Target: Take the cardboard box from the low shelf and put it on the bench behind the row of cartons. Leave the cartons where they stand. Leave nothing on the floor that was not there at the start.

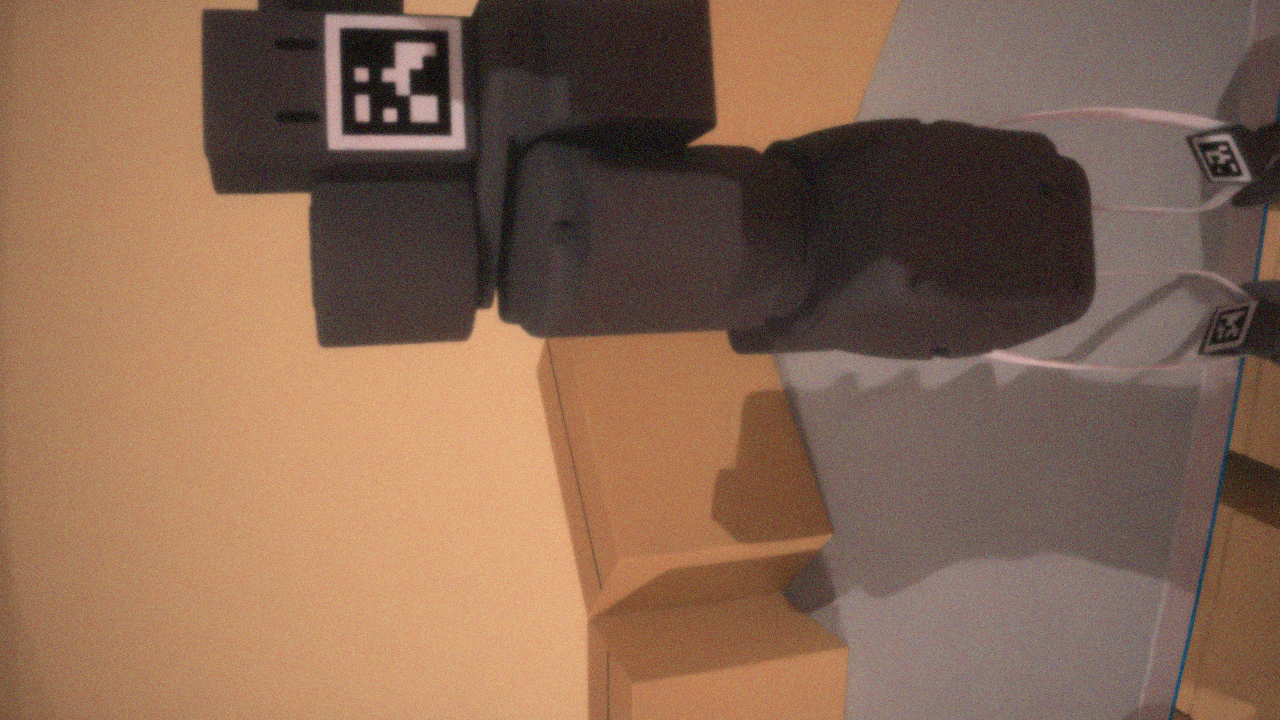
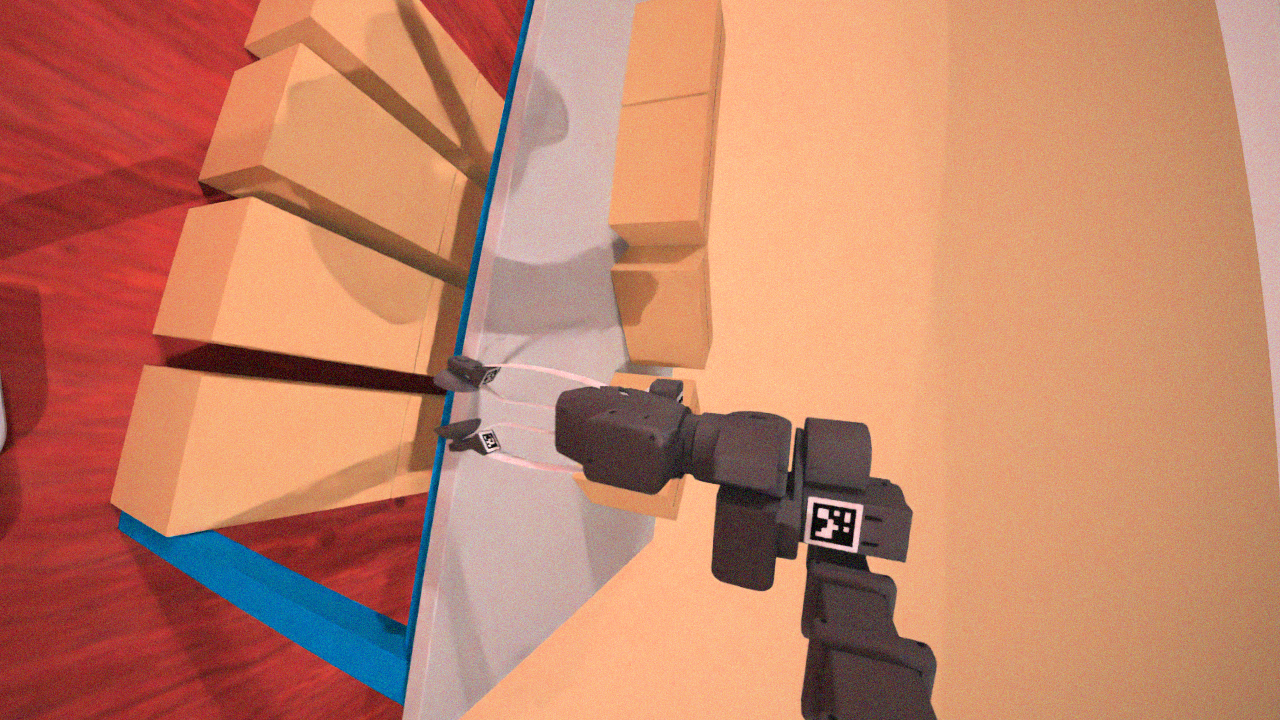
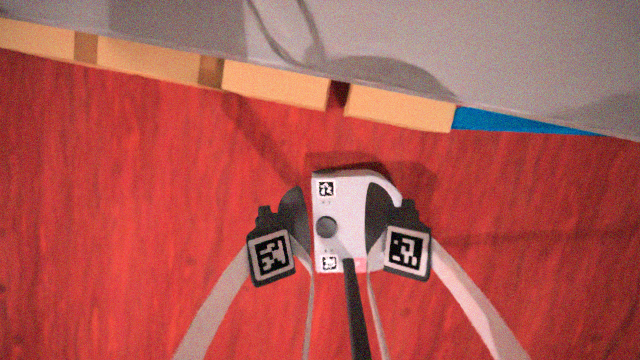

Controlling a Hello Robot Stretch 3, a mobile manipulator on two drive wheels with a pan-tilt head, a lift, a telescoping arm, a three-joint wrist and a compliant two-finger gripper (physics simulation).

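Frame: origin at the robot's base, x left, y ahead, z down, level; millimetres.
Where they show: gripper, fingertip midpoint: (image 2: 443, 400) (image 3: 335, 208); robot's base, origin of the base link: (image 3: 327, 213).
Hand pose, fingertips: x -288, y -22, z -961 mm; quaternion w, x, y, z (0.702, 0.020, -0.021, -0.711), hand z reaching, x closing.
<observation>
Things, the pixels of their top centre, and the offset from my fingertips. "spot": a spot on its surface instead. Level surfaces: height alone.
- grey bench top, its level: dz +47 mm
- joined-looking pair, middle of its top: (image 2: 708, 172) dz -134, dx -517, dy +387 mm
- blue frame beam, surface spot: (image 2: 268, 608) spot: dz +390, dx -23, dy -368 mm
- red floor, its level: dz +960 mm
My gripper (image 1: 1263, 246) (image 2: 444, 402) (image 3: 335, 208) is open with nothing between its fingertips. It hangs over the front edge of the grey bench top (image 1: 1011, 626) (image 2: 510, 582) (image 3: 500, 50), pointing down. Cartons stand on the bench in a row by the wall: one carton (image 1: 662, 447) (image 2: 662, 304) stands at an angle, another carton (image 2: 626, 501) is partly hidden behind my gripper, and a joined-looking pair (image 2: 662, 170) stands beyond. Several cardboard boxes (image 1: 1244, 582) (image 2: 295, 456) (image 3: 400, 107) lie lower, sticking out under the bench's front edge. Which one is the task's box, I cannot tell.
A blue frame beam (image 2: 268, 608) (image 3: 500, 120) runs at the low level beside the end box. The red floor (image 2: 71, 134) (image 3: 125, 225) lies in front. My white base (image 3: 345, 220) stands there. An orange wall (image 1: 268, 537) (image 2: 1074, 268) rises behind the cartons.
</observation>
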